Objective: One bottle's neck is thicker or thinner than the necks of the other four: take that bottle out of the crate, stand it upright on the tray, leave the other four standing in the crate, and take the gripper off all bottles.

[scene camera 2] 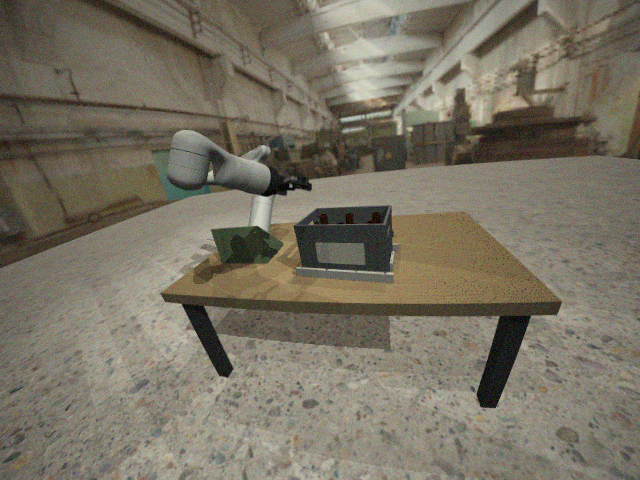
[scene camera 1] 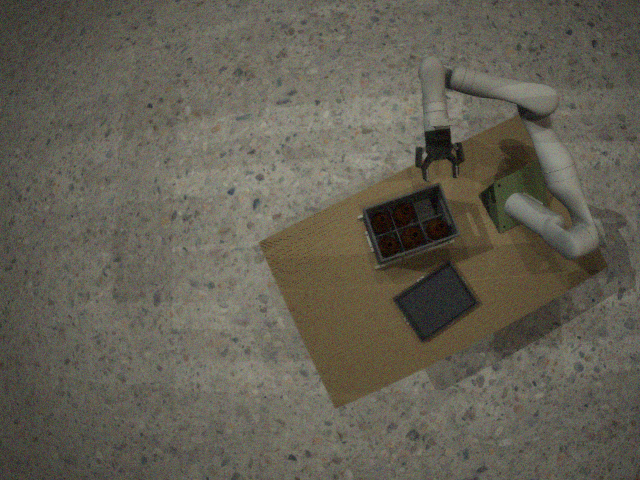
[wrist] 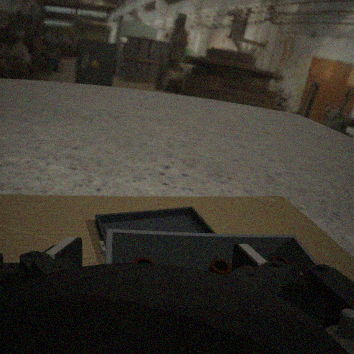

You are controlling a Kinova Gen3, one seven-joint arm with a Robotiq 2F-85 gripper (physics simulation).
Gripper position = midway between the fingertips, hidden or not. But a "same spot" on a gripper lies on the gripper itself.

gripper: scene camera 2; scene camera 1; wrist 156,258
same spot on gripper: (scene camera 2: 302,182) = (scene camera 1: 416,159)
